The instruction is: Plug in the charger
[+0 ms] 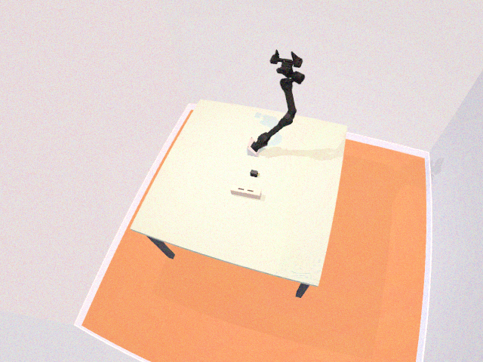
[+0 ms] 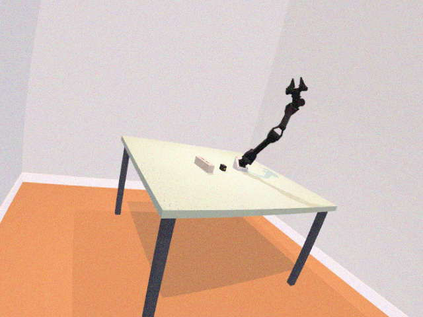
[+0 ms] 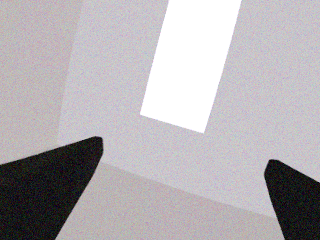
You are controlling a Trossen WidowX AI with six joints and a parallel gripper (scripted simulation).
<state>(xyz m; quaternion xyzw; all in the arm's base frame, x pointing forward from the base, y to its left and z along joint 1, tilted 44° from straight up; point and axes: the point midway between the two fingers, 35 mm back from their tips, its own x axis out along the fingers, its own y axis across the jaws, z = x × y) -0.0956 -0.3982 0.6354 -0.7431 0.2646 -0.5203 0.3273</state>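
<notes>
Right now my gripper tip is 36 cm short of the black two-prong charger, 6 cm to the left of it and 79 cm above it.
</notes>
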